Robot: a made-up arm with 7 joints. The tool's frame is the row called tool.
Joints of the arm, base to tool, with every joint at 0 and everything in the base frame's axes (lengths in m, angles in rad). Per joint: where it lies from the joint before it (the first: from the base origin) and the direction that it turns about. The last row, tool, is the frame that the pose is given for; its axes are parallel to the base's.
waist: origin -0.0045 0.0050 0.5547 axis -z
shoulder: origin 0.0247 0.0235 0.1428 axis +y
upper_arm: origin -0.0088 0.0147 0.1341 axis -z
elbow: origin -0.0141 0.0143 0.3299 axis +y
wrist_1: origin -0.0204 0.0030 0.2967 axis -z
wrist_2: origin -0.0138 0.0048 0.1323 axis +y
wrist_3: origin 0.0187 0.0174 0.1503 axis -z
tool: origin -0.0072 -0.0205 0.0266
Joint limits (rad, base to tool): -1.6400..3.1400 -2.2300..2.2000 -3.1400..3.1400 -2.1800..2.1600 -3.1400..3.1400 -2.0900..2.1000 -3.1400..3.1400
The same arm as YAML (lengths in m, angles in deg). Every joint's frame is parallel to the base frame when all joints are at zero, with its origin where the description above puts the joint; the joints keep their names.
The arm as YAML. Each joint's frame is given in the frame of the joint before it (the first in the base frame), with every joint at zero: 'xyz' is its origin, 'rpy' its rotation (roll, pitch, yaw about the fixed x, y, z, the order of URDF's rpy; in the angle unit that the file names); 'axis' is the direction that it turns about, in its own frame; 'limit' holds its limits. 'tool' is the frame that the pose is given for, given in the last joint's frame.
units:
  length: m
  angle: deg
joints:
  - name: waist
    type: revolute
    origin:
      xyz: [-0.0045, 0.005, 0.5547]
      rpy: [0.0, 0.0, 0.0]
    axis: "-z"
    limit:
      lower: -93.97
      upper: 179.91
  - name: shoulder
    type: revolute
    origin:
      xyz: [0.0247, 0.0235, 0.1428]
      rpy: [0.0, 0.0, 0.0]
    axis: "+y"
    limit:
      lower: -127.77
      upper: 126.05
  - name: upper_arm
    type: revolute
    origin:
      xyz: [-0.0088, 0.0147, 0.1341]
      rpy: [0.0, 0.0, 0.0]
    axis: "-z"
    limit:
      lower: -179.91
      upper: 179.91
  - name: elbow
    type: revolute
    origin:
      xyz: [-0.0141, 0.0143, 0.3299]
      rpy: [0.0, 0.0, 0.0]
    axis: "+y"
    limit:
      lower: -124.9
      upper: 123.76
  - name: wrist_1
    type: revolute
    origin:
      xyz: [-0.0204, 0.003, 0.2967]
      rpy: [0.0, 0.0, 0.0]
    axis: "-z"
    limit:
      lower: -179.91
      upper: 179.91
  - name: wrist_2
    type: revolute
    origin:
      xyz: [-0.0138, 0.0048, 0.1323]
      rpy: [0.0, 0.0, 0.0]
    axis: "+y"
    limit:
      lower: -119.75
      upper: 120.32
  - name: wrist_3
    type: revolute
    origin:
      xyz: [0.0187, 0.0174, 0.1503]
      rpy: [0.0, 0.0, 0.0]
    axis: "-z"
    limit:
      lower: -179.91
      upper: 179.91
tool:
  origin:
    xyz: [-0.0072, -0.0205, 0.0266]
    rpy: [0.0, 0.0, 0.0]

